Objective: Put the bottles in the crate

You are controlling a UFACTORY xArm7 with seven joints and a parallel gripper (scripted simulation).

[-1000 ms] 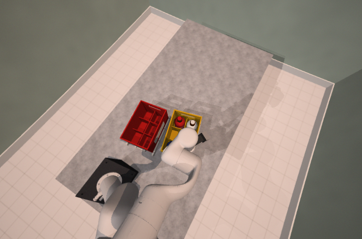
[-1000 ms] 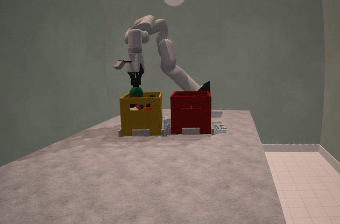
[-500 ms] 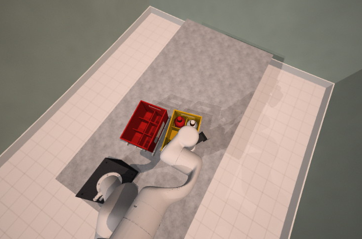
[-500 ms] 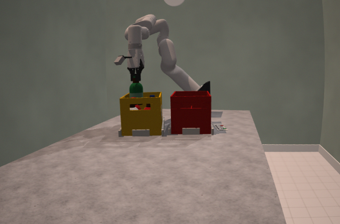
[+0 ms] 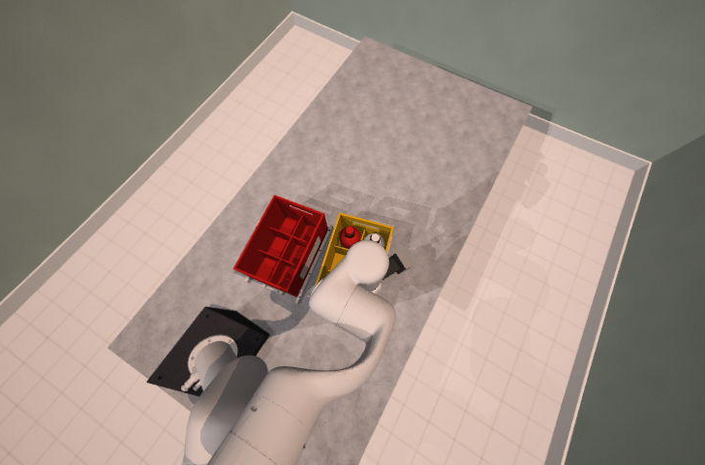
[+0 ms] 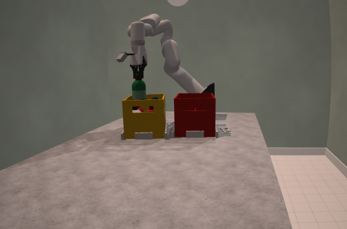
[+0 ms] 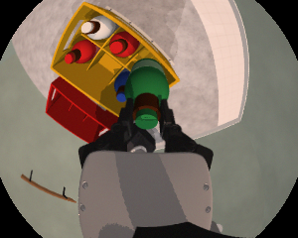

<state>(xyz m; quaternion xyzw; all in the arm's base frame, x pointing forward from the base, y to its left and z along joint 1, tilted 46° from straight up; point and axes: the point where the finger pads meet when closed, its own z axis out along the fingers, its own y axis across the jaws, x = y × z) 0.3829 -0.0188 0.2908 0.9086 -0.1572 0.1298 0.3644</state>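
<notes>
Right now my hand is 7 cm above the green-labelled bottle. The rest, counted from my hand: blue bottle 20 cm below, 8 cm to the left, 3 cm behind; white bottle 20 cm below, 16 cm ahead, 7 cm to the left; yellow crate 20 cm below, 7 cm to the left, 6 cm ahead.
</notes>
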